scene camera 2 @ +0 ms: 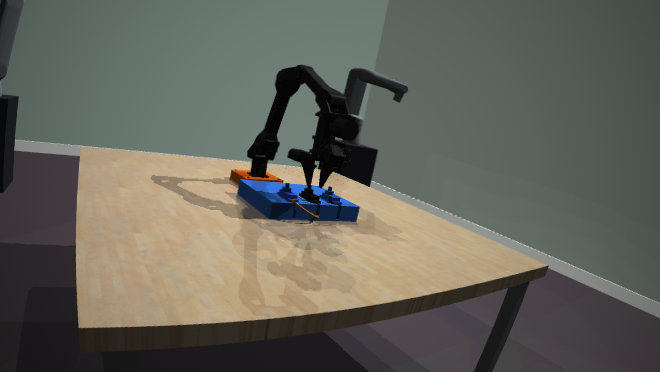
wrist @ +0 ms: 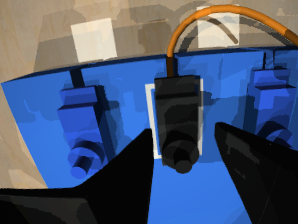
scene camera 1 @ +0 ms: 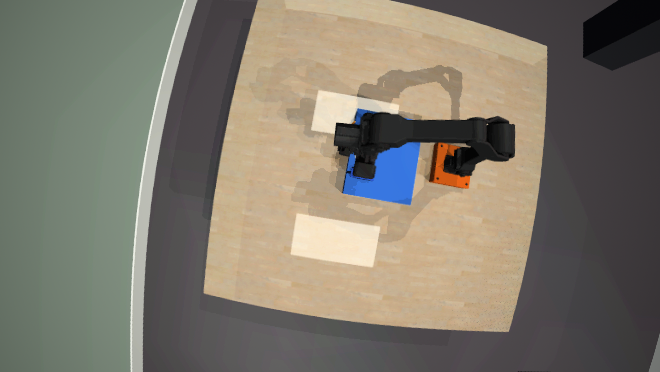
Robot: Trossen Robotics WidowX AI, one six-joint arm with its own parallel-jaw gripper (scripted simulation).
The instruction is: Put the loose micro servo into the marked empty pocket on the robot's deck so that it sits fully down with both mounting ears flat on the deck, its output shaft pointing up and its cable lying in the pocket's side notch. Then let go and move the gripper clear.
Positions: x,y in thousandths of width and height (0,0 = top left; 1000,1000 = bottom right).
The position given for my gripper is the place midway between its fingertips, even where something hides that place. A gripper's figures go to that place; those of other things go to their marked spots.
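My gripper (scene camera 2: 477,504), 1.20 m from the lens. Deck (scene camera 2: 378,512), 1.23 m from the lens.
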